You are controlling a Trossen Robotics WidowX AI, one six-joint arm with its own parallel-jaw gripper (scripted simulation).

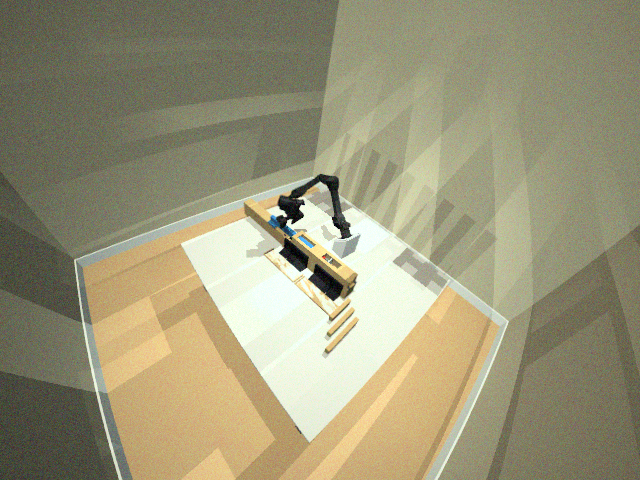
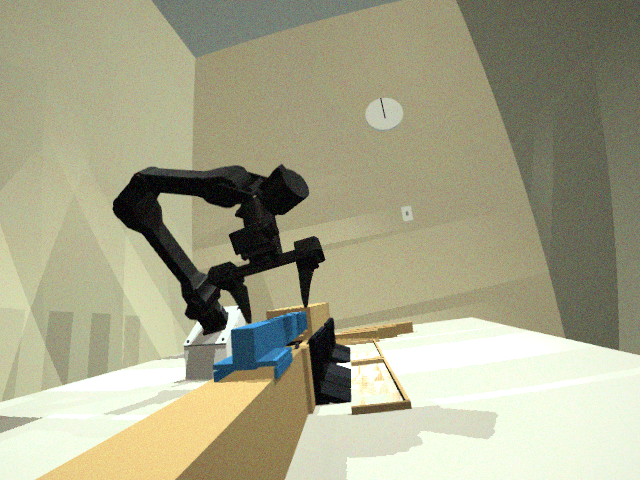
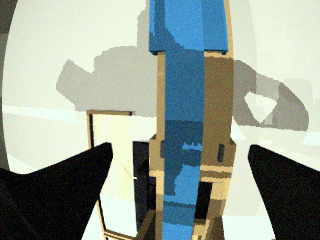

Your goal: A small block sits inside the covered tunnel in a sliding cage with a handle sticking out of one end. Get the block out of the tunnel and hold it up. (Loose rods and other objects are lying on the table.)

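In image 2 you'd see my gripper (image 2: pixel 277 315), which is open and holding nothing, plus a blue cage handle (image 2: pixel 262 344), a flat wooden tray (image 2: pixel 369 351) and a long wooden tunnel (image 2: pixel 248 418). Image 3 has my gripper (image 3: pixel 182 151) too, along with the blue cage handle (image 3: pixel 184 38). As for the tunnel (image 1: pixel 317 255), it's also there in image 1.
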